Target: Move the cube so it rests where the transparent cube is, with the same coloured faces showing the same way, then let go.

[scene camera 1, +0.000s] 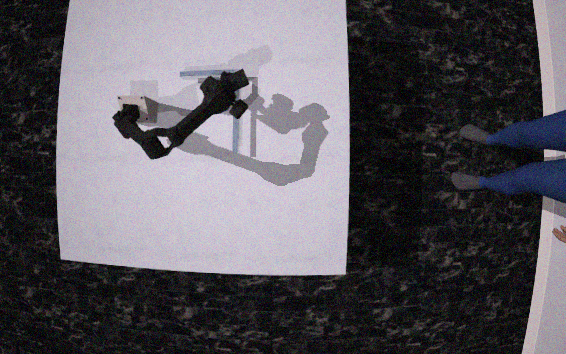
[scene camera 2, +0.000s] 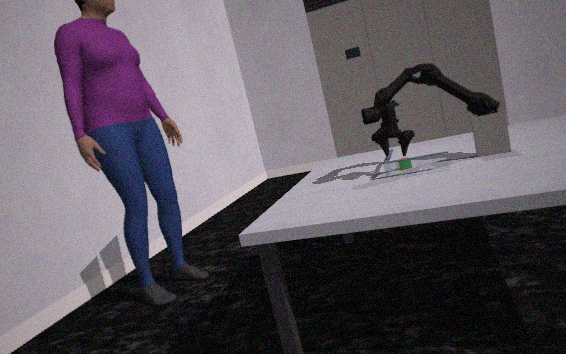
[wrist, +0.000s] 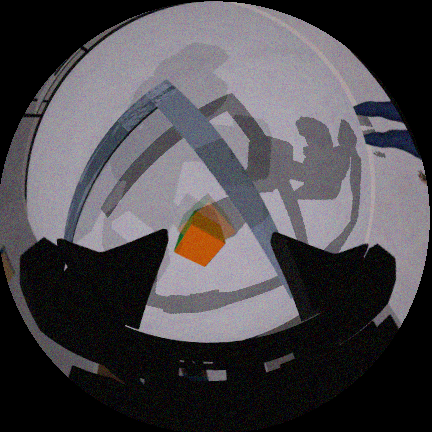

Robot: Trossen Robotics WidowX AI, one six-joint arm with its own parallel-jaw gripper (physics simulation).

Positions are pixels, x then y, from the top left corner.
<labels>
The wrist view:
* gripper: 221, 236
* L-shaped bar: 163, 108, touched by the gripper
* cube: 196, 245, on the table
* transparent cube: 205, 214
</labels>
